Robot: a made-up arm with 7 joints.
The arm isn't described. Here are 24 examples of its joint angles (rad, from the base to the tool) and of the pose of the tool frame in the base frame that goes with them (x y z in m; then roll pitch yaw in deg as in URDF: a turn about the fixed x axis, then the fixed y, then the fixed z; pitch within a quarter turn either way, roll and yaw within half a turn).
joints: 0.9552 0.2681 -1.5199 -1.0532 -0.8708 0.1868 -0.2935
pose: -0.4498 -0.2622 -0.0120 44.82 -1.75 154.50
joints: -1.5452 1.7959 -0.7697 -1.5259 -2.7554 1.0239 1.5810
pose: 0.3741 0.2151 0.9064 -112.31 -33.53 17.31
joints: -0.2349 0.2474 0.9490 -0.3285 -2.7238 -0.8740 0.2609
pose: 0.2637 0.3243 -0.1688 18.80 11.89 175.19
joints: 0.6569 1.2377 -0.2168 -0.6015 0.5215 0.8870 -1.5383
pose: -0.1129 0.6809 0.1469 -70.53 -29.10 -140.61
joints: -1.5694 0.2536 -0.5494 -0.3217 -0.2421 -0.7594 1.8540
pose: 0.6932 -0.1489 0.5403 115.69 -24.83 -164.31
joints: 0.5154 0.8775 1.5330 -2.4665 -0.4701 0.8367 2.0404
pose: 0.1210 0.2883 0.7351 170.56 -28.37 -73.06
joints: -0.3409 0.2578 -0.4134 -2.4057 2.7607 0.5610 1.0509
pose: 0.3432 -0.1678 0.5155 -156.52 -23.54 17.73
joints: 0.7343 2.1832 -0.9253 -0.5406 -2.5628 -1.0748 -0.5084
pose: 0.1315 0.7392 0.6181 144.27 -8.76 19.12
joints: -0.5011 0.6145 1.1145 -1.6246 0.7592 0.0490 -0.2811
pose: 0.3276 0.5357 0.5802 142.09 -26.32 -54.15
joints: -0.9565 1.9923 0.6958 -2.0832 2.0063 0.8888 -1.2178
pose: -0.0387 -0.0258 0.9644 -112.32 58.31 26.70
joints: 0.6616 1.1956 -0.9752 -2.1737 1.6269 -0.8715 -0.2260
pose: -0.0325 0.0052 0.0167 51.28 -38.28 -70.54
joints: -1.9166 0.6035 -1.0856 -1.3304 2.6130 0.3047 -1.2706
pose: 0.4107 -0.3746 0.7014 92.99 35.42 -173.07
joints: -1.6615 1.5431 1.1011 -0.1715 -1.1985 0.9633 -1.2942
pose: 0.1471 0.6728 0.7556 18.08 58.31 -78.09
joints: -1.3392 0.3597 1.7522 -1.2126 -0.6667 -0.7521 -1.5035
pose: 0.4806 0.5289 0.4353 134.12 28.79 38.95
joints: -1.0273 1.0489 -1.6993 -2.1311 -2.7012 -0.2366 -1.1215
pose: 0.2518 -0.1426 0.1678 11.90 -48.27 -92.76
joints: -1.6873 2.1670 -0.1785 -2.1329 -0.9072 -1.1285 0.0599
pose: -0.0534 0.0099 0.9544 -80.49 -34.63 55.15
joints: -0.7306 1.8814 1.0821 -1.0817 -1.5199 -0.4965 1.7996
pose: -0.0928 0.4009 1.0527 168.19 12.70 -26.27
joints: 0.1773 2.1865 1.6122 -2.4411 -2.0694 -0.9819 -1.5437
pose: 0.0563 -0.2201 0.7899 110.11 5.97 -119.33
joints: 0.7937 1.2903 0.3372 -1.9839 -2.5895 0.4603 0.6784
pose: 0.3505 0.3703 0.2510 -91.80 -1.16 70.01
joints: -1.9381 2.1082 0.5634 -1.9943 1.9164 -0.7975 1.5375
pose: -0.4500 0.0619 0.7727 76.27 44.92 91.90
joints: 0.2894 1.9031 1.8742 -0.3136 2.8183 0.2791 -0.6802
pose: 0.0278 0.6390 0.8865 -159.85 -32.83 -131.18
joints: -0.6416 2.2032 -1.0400 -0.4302 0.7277 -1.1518 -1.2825
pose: 0.0012 0.6957 0.8253 -109.35 -0.20 94.79
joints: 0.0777 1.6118 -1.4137 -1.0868 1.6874 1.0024 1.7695
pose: 0.0049 0.6137 0.0835 46.10 32.76 50.44
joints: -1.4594 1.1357 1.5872 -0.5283 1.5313 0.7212 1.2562
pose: 0.3005 0.6799 0.6895 -156.94 24.42 105.11
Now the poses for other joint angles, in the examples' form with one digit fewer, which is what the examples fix.
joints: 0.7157 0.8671 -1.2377 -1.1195 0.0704 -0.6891 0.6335
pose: -0.351 0.165 -0.109 20.8 -41.2 -111.0
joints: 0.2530 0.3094 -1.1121 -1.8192 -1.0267 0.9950 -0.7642
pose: 0.145 -0.277 0.021 -36.6 45.8 128.7
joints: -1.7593 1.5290 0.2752 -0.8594 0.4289 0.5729 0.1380
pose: 0.067 0.477 1.032 141.2 -27.1 -62.9
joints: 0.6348 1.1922 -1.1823 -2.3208 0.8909 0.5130 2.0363
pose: -0.059 -0.050 0.051 -48.8 17.7 -7.1
